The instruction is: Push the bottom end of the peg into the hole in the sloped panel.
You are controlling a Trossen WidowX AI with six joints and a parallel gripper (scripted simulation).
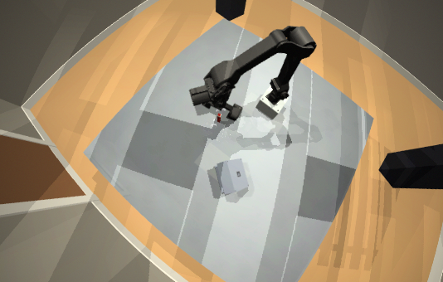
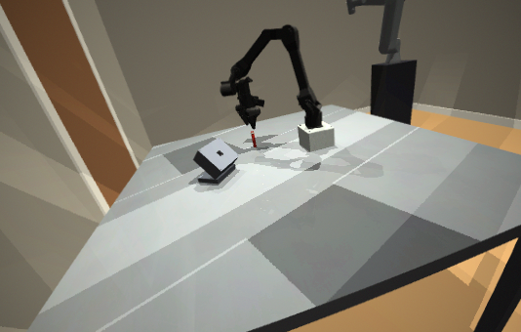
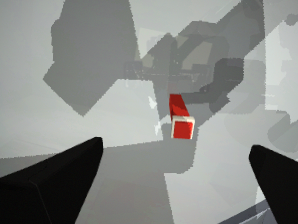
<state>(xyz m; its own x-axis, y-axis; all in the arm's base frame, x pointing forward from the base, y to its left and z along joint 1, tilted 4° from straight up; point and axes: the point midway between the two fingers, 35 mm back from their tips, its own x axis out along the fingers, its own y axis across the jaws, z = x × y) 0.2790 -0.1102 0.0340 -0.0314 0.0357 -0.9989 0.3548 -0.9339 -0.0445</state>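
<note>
The red square peg is 4 cm below my gripper tip. Round my gripper tip: sloped grey panel (13 cm ahead, 26 cm to the left, 3 cm below).
</note>
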